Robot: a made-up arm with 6 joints.
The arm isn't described. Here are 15 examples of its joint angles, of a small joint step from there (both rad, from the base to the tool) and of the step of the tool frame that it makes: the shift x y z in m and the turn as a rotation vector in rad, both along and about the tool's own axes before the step.
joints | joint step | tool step
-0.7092 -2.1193 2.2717 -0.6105 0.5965 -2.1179 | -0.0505 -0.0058 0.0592 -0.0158 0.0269 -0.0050 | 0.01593 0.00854 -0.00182 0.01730 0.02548 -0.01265
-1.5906 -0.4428 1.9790 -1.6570 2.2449 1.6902 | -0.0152 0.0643 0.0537 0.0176 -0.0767 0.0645 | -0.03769 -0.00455 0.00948 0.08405 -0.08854 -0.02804
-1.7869 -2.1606 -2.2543 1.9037 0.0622 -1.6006 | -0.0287 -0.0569 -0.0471 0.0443 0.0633 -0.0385 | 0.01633 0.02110 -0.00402 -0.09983 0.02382 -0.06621
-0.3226 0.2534 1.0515 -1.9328 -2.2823 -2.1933 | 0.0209 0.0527 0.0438 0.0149 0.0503 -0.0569 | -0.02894 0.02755 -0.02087 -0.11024 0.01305 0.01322
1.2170 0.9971 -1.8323 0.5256 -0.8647 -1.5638 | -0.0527 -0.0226 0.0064 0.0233 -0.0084 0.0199 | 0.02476 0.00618 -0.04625 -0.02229 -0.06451 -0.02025
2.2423 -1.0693 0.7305 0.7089 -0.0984 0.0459 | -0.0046 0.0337 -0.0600 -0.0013 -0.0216 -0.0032 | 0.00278 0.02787 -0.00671 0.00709 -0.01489 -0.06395
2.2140 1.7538 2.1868 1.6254 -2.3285 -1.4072 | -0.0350 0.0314 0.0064 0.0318 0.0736 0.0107 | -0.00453 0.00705 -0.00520 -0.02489 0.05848 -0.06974
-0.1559 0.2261 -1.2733 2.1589 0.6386 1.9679 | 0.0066 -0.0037 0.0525 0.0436 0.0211 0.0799 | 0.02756 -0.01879 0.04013 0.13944 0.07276 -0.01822
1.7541 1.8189 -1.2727 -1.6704 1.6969 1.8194 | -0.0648 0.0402 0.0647 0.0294 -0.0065 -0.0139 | 0.01775 -0.06547 0.04865 0.14679 0.02309 -0.00527
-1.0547 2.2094 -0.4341 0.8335 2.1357 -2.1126 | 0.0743 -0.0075 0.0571 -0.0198 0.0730 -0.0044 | 0.00195 0.00902 0.01674 -0.00898 0.02867 -0.11147
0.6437 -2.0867 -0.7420 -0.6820 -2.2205 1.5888 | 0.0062 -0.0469 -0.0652 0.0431 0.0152 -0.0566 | 0.02215 0.00975 -0.01378 -0.04123 0.00685 0.06218
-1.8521 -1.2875 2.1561 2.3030 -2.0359 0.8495 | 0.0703 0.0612 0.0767 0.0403 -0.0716 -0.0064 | -0.04710 0.04406 0.04735 -0.15178 -0.00360 -0.17316
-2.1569 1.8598 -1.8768 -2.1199 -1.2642 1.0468 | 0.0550 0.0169 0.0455 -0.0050 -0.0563 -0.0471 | -0.00248 0.01377 0.00779 -0.04186 0.00647 -0.06001
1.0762 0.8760 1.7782 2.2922 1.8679 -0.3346 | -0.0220 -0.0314 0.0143 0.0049 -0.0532 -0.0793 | -0.01546 0.00976 -0.00289 -0.05276 0.04795 -0.02267
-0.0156 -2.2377 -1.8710 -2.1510 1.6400 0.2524 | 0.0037 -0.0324 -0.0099 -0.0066 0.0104 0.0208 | -0.00152 0.00726 0.00493 0.00582 0.01111 -0.02116
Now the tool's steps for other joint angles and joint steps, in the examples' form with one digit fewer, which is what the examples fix.
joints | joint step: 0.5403 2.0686 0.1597 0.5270 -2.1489 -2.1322 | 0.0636 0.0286 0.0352 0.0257 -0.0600 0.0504
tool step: -0.0016 -0.0305 -0.0061 0.0453 -0.0071 0.0164
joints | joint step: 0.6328 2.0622 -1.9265 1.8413 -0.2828 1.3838 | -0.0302 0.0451 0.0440 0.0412 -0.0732 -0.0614
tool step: 0.0287 0.0240 0.0486 -0.0541 0.1364 -0.0619
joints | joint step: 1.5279 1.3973 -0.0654 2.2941 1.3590 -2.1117 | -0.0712 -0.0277 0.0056 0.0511 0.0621 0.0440
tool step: 0.0042 -0.0043 0.0278 0.1699 0.0024 -0.0357
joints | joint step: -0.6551 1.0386 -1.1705 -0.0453 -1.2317 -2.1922 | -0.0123 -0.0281 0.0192 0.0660 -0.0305 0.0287
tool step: 0.0193 0.0218 -0.0478 -0.0636 -0.0223 -0.0130
